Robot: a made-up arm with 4 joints.
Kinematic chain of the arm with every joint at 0, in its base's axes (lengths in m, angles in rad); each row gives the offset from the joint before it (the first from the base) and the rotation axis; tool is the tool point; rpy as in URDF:
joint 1: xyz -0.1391 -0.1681 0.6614 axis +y
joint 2: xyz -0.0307 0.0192 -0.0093 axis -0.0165 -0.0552 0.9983
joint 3: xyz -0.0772 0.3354 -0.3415 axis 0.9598 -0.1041 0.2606
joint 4: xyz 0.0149 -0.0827 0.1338 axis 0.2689 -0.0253 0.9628
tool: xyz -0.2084 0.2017 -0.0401 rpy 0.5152 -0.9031 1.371
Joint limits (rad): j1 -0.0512..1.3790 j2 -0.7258..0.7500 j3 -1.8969..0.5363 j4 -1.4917..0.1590
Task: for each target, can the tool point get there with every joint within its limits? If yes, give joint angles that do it. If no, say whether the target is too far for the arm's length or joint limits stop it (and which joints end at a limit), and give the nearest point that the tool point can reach.
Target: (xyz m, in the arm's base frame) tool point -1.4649 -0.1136 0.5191
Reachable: no: too far | nearest point -0.8611 0.0535 0.5839 | short by 0.630 m
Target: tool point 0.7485 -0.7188 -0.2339
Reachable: no: too far | nearest point 0.1160 0.0254 0.2125 | short by 1.074 m
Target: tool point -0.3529 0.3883 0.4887
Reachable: yes | joints 0.5630 -0.3450 0.0129 -0.1928
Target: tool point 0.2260 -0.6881 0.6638
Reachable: no: joint limits stop it (at a limit: joint 1, joint 2, joint 3, joint 4) | nearest point 0.0522 -0.0227 0.2382 | short by 0.809 m
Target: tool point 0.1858 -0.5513 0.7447
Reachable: no: joint limits stop it (at a limit: joint 1, joint 2, joint 3, joint 4) | nearest point 0.0522 -0.0227 0.2382 | short by 0.744 m
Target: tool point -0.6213 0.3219 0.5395
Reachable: yes | joints 0.5630 0.2186 -0.5835 -0.1677
